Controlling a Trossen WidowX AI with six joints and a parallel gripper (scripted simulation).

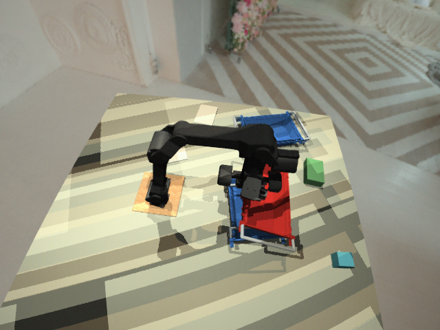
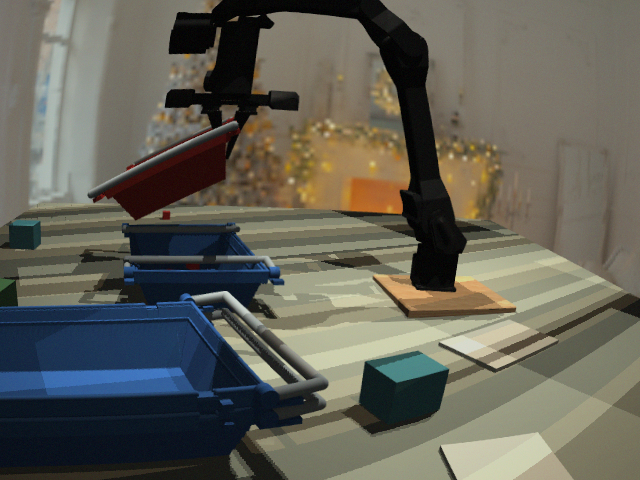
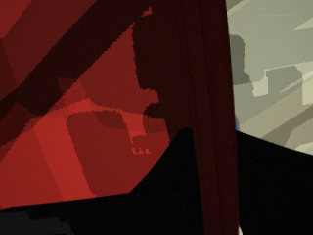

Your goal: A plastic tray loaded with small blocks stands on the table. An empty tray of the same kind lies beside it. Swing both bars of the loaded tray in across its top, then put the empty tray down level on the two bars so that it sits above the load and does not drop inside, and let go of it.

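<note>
Right now my gripper tip is 7 cm short of the red tray and 1 cm to the right of it. Also, from my gripper tip: green block: 29 cm ahead, 28 cm to the left, 16 cm below.
</note>
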